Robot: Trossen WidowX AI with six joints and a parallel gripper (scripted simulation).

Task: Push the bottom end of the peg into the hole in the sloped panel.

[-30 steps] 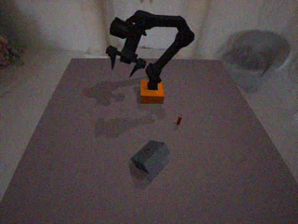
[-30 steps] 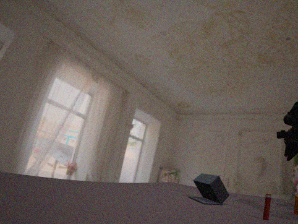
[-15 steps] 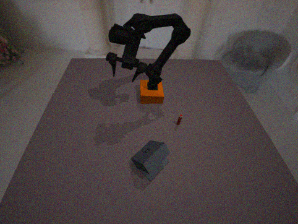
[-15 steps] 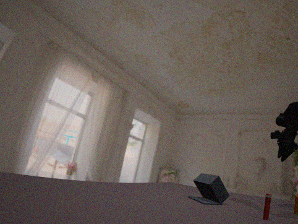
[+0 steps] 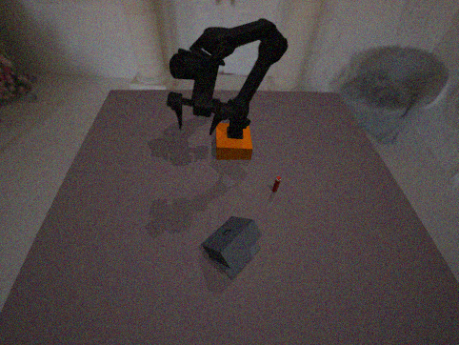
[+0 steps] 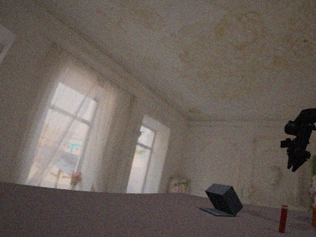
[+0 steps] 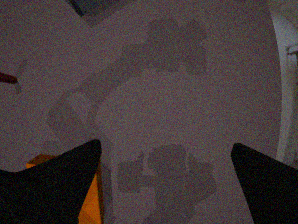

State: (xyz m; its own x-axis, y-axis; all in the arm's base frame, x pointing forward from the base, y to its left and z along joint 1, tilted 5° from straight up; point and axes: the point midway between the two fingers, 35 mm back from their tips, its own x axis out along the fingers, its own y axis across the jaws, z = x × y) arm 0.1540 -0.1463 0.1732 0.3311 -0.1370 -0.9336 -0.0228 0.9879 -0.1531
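My gripper tip is now 70 mm short of the peg, 280 mm to the right of it and 160 mm above it. From my gripper tip the other things lie so: panel 280 mm ahead, 110 mm to the left, 160 mm below.
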